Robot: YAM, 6 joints.
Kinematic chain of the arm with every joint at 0, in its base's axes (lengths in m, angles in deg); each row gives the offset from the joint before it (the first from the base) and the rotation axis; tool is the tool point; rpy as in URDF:
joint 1: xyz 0 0 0.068 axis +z
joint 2: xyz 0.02 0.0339 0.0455 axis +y
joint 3: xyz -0.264 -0.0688 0 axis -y
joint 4: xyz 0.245 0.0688 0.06 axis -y
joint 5: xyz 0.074 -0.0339 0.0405 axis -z
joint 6: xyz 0.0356 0 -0.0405 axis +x
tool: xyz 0 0 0 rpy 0 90 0
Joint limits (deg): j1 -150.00..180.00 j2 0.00..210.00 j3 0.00..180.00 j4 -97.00..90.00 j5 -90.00..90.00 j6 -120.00..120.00
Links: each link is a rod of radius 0.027 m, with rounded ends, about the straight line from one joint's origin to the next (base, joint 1, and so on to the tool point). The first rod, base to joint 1, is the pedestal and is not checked.
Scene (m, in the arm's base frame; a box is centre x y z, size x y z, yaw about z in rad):
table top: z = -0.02
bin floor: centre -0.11 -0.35 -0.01 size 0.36 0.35 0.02 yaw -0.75
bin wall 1: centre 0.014 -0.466 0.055 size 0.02 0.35 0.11 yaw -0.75
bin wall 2: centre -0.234 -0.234 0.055 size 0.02 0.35 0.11 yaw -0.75
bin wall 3: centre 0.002 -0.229 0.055 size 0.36 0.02 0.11 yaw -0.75
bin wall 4: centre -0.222 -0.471 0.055 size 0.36 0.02 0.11 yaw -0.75
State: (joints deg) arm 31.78 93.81 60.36 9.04 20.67 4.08
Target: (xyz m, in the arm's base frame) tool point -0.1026 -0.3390 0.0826
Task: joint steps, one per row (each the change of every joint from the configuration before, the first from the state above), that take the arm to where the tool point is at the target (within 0.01 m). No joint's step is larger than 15 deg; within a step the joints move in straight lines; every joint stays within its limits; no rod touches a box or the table.
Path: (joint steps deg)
1: -14.31 -2.82 -1.74 -2.60 2.94 2.71
2: -14.32 -2.81 -1.74 -2.60 2.94 2.70
3: -14.31 -2.82 -1.74 -2.60 2.94 2.71
4: -14.32 -2.82 -1.74 -2.60 2.95 2.70
5: -14.31 -2.81 -1.74 -2.59 2.94 2.71
6: -12.81 6.74 -0.01 2.19 -0.83 -2.71
7: -12.82 6.75 -0.01 2.18 -0.82 -2.70
8: -12.81 6.74 -0.01 2.19 -0.83 -2.71
9: -12.81 6.75 -0.01 2.19 -0.82 -2.70
10: -12.81 6.74 -0.01 2.19 -0.82 -2.71

